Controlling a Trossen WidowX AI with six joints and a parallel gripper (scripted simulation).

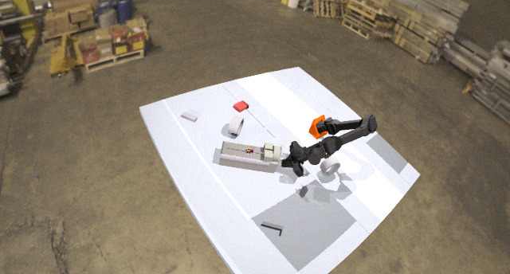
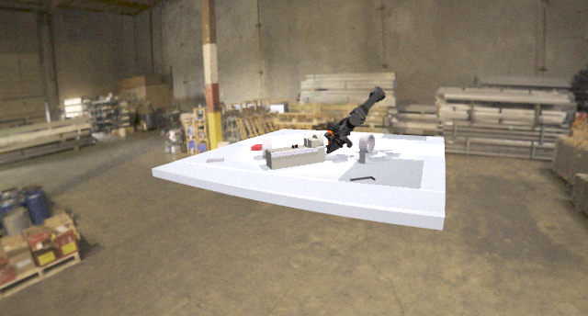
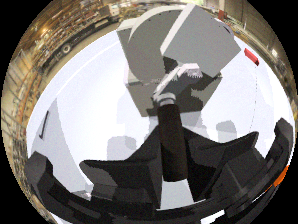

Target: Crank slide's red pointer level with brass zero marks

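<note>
Right now the dark crank handle is 1 cm behind my gripper tip, 1 cm to the left of it and 3 cm above it. The rest, counted from my gripper tip: hex key 26 cm ahead, 22 cm to the left, 3 cm below; then red pointer 9 cm ahead, 12 cm to the right, 5 cm above; then small clip 3 cm ahead, 16 cm to the left.
</note>
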